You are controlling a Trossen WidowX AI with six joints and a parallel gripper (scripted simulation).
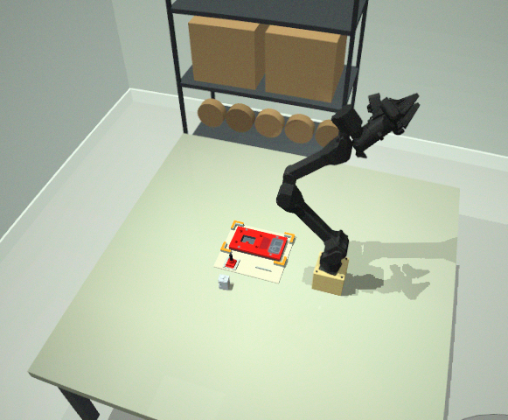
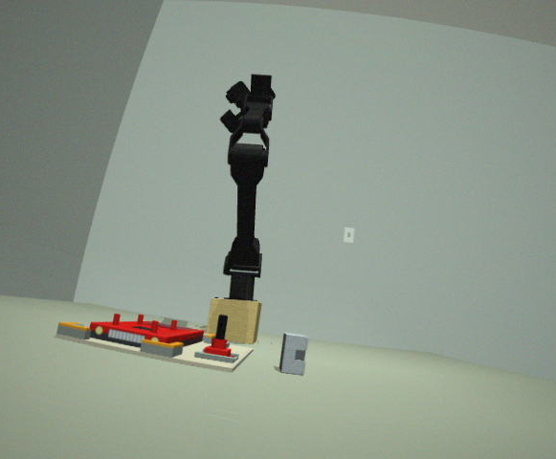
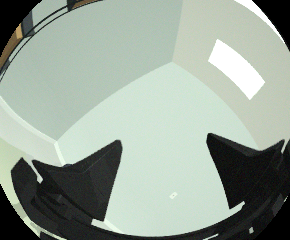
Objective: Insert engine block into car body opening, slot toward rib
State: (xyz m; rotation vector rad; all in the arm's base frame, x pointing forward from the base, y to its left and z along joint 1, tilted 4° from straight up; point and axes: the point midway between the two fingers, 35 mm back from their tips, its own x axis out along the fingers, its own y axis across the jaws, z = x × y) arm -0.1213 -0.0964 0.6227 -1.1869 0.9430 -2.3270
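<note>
Right now my gripper tip is 45 cm short of the grey engine block, 36 cm to the right of it and 70 cm above it.
</note>
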